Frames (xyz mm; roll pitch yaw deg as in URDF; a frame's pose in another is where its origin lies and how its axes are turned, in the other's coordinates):
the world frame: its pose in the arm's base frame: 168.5 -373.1 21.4 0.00 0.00 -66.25
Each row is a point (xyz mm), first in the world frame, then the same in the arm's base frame.
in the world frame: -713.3 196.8 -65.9
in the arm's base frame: 61.4 359.1 -44.5
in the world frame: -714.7 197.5 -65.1
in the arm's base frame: 61.4 360.6 -43.7
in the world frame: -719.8 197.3 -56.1
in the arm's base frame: 59.2 365.2 -34.7
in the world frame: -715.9 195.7 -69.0
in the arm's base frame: 59.3 361.0 -47.6
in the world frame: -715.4 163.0 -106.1
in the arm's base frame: 29.6 347.4 -84.7
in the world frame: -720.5 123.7 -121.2
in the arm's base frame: -8.5 336.2 -99.8
